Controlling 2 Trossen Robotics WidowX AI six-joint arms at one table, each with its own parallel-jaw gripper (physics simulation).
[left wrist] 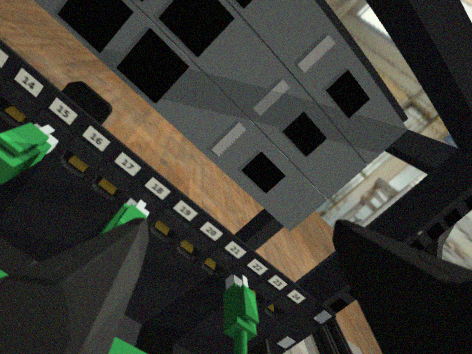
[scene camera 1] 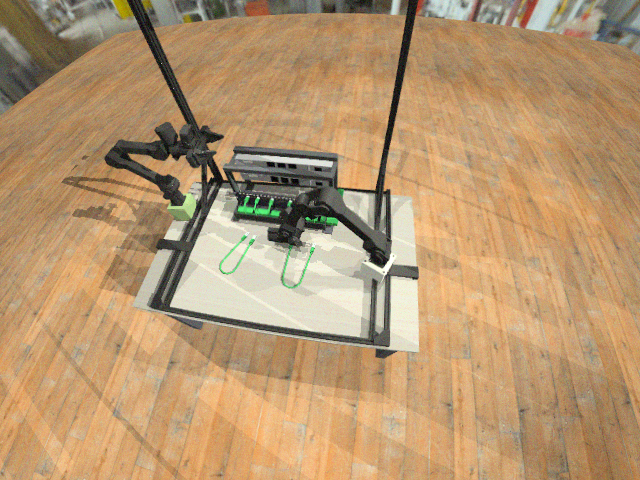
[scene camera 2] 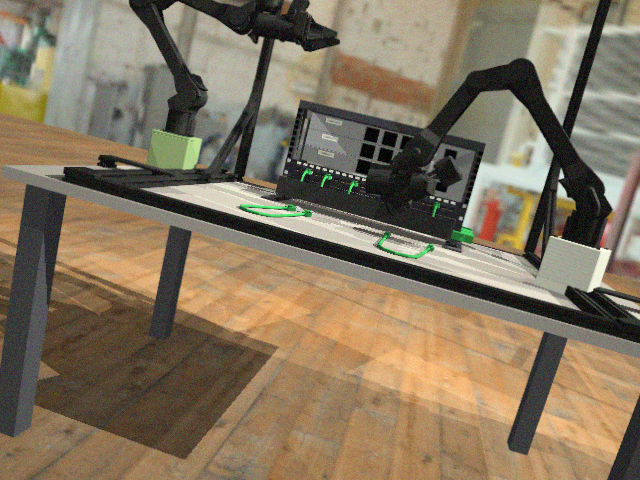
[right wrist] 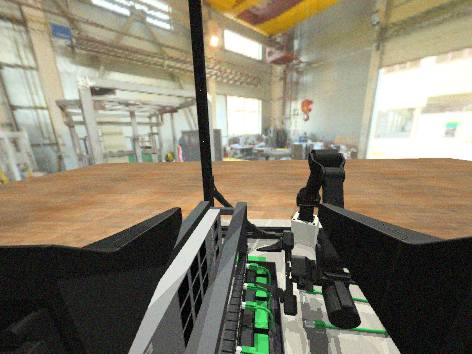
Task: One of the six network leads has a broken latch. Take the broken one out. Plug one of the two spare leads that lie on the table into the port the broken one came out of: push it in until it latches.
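Places are measured from the left arm's base along level axes (x ahead, y left, z up), in centimetres.
Pixels of known places: left gripper, fingertip midpoint: (left wrist: 242, 229) (right wrist: 255, 265); right gripper, fingertip midpoint: (scene camera 1: 220, 143) (scene camera 2: 338, 38) (right wrist: 249, 211); left arm's base at its link origin: (scene camera 1: 379, 258) (scene camera 2: 580, 243) (right wrist: 305, 217); right arm's base at its link origin: (scene camera 1: 178, 201) (scene camera 2: 178, 134).
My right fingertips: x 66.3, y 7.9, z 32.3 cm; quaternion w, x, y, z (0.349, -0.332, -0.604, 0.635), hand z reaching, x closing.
Observation:
For each thing: its top centre in the pictures, then the offset to it from my right fingertips. "spot": a spot on its surface instead.
- black port panel at a spot on its surface: (left wrist: 142, 176) spot: dx -22.1, dy -14.0, dz -32.2 cm
- green plug at a spot on its surface: (left wrist: 241, 310) spot: dx -30.0, dy -14.8, dz -33.4 cm
- third plug at a spot on its surface: (left wrist: 20, 150) spot: dx -19.6, dy -9.6, dz -33.0 cm
My left gripper (left wrist: 242, 229) (right wrist: 255, 265) is open at the black port panel (left wrist: 142, 176) (scene camera 2: 320, 193). In the left wrist view a green plug (left wrist: 241, 310) near label 21 lies low between its fingers, ungripped. Another plug (left wrist: 127, 217) near label 17 is partly behind a finger; a third plug (left wrist: 20, 150) sits near label 14. Which latch is broken I cannot tell. The left arm hides part of the panel in both scene views. Two spare green leads (scene camera 1: 227, 272) (scene camera 1: 293, 286) lie in U shapes on the table. My right gripper (scene camera 1: 217, 145) (scene camera 2: 330, 41) (right wrist: 249, 211) is open and empty, high at the left.
A grey rack unit (scene camera 2: 330, 136) with dark square openings stands above the panel. Green blocks (scene camera 1: 248, 209) lie along the panel's foot, and another green block (scene camera 2: 461, 235) is at its right end. Black rails (scene camera 1: 258, 321) frame the table, with tall black posts (scene camera 1: 395, 103) (right wrist: 200, 100) behind.

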